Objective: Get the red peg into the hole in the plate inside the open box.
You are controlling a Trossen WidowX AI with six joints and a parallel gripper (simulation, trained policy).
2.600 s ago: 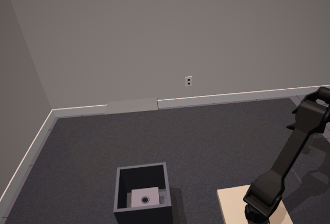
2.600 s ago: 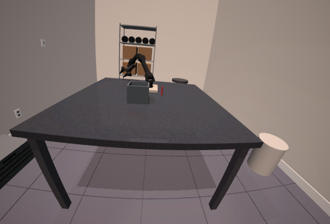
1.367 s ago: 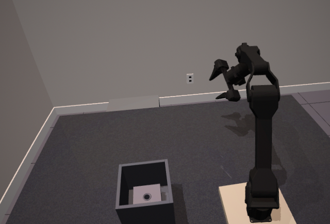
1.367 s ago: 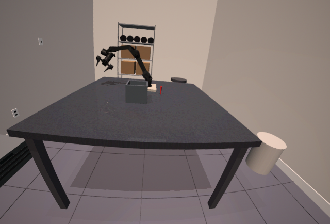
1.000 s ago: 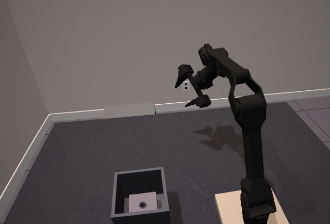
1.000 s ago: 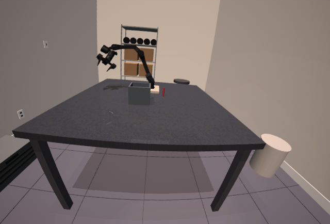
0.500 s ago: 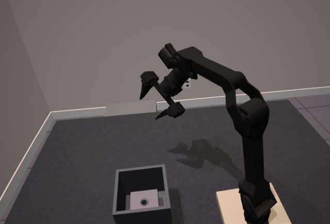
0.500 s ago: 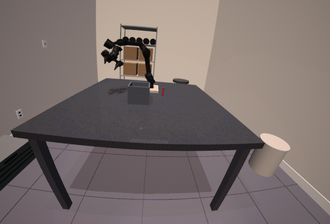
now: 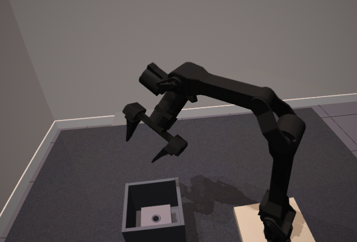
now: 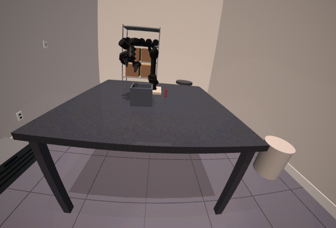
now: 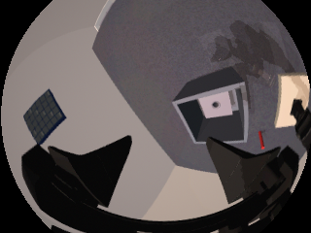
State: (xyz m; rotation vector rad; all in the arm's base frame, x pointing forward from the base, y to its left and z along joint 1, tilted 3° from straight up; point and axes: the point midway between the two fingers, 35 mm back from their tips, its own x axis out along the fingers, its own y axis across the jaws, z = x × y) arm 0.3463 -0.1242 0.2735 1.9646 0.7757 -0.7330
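Right now my gripper tip is 23 cm past the red peg, 26 cm to the right of it and 22 cm above it. Also, from my gripper tip: light plate (3 cm behind, 8 cm to the left, 21 cm below).
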